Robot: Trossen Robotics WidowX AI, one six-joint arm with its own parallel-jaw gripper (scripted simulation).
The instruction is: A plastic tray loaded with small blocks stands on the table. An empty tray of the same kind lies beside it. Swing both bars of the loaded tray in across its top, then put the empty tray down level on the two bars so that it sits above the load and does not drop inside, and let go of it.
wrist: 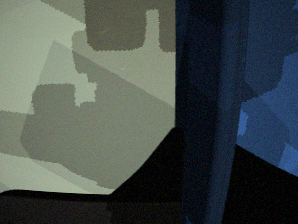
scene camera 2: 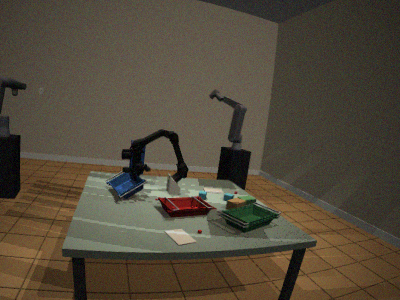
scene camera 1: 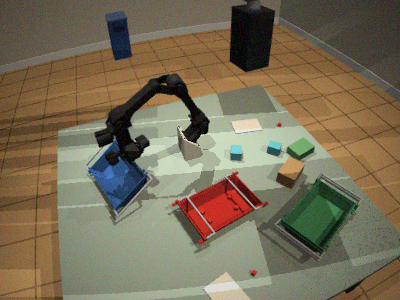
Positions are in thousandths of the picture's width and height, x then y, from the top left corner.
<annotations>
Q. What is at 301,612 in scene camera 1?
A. A blue tray.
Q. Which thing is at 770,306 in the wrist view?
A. A blue tray.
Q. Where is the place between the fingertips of the gripper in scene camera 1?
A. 331,545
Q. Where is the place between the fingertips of the gripper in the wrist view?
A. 633,614
</annotations>
